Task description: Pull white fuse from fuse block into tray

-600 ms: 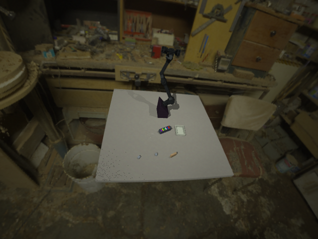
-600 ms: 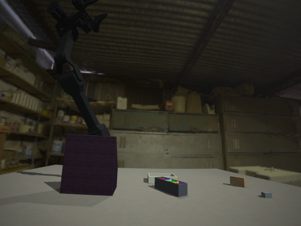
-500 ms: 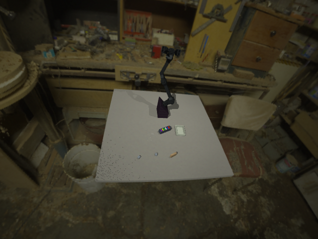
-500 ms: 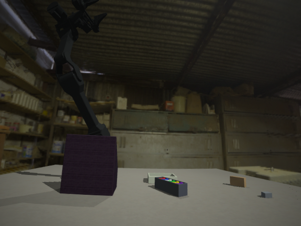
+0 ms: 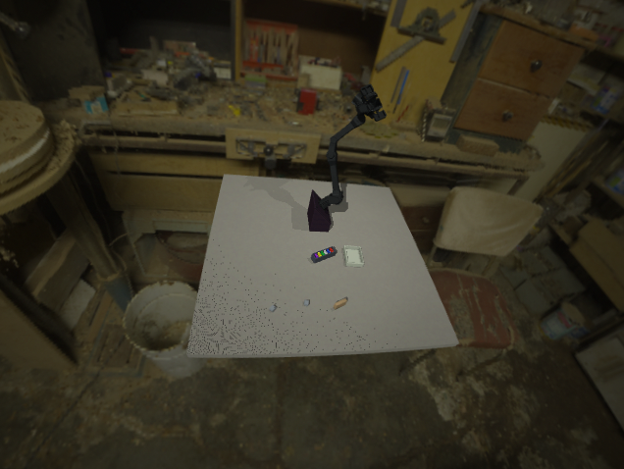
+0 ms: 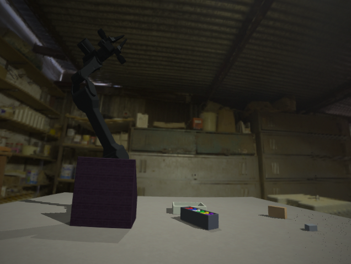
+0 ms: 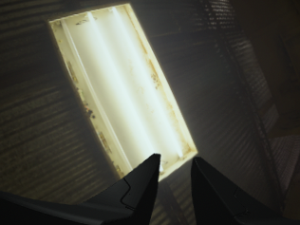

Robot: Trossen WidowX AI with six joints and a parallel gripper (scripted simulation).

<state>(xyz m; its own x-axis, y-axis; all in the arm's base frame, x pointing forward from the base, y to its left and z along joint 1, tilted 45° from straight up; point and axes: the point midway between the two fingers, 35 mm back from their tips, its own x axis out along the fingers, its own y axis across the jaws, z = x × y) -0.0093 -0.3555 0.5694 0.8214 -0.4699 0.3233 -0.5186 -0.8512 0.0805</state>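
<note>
The white fuse is 340 mm ahead of my gripper tip, 110 mm to the right of it and 780 mm below it. From my gripper tip the other things lie so: tan block (650 mm ahead, 40 mm to the right, 790 mm below); then pale tray (330 mm ahead, 60 mm to the left, 810 mm below).
</note>
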